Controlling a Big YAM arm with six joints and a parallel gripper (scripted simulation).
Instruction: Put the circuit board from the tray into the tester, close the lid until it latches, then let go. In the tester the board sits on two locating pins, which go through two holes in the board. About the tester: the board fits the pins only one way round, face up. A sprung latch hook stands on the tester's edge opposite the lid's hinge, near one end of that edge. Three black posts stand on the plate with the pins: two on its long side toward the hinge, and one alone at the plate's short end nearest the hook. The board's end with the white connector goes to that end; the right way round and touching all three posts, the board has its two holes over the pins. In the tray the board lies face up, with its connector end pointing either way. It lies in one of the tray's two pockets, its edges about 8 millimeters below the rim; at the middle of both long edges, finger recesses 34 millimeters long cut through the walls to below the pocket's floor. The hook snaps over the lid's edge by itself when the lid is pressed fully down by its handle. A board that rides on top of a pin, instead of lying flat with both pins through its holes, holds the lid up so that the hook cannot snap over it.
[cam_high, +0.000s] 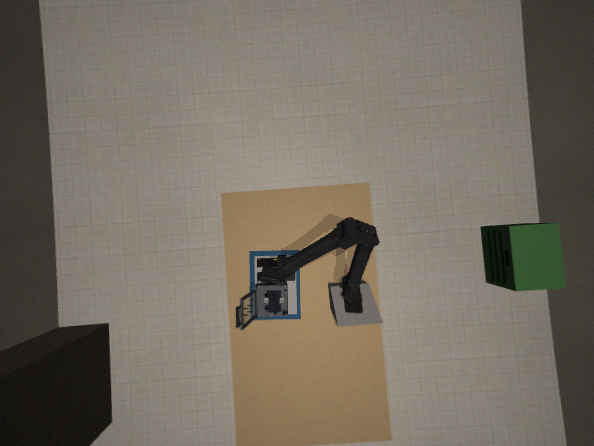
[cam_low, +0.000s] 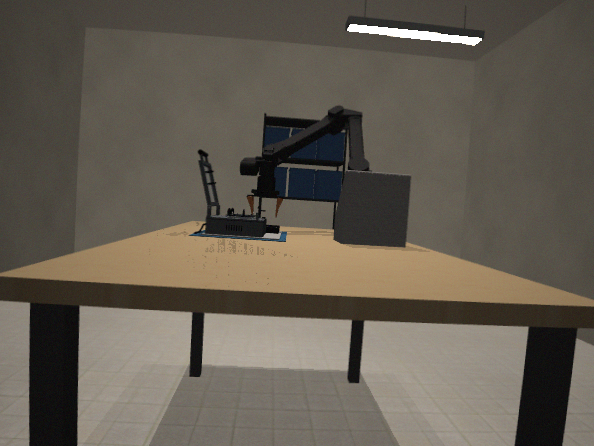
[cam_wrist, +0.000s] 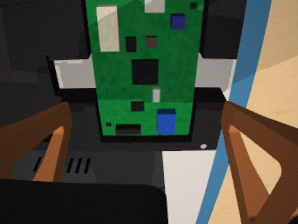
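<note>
Now: hand 5 cm above the green circuit board. The rest, counted from my hand: black latch hook: 1 cm behind, 23 cm to the left, 2 cm above; dark pin plate: 6 cm ahead, 18 cm to the left; tester lid: 18 cm ahead, 18 cm to the left, 11 cm above.
</note>
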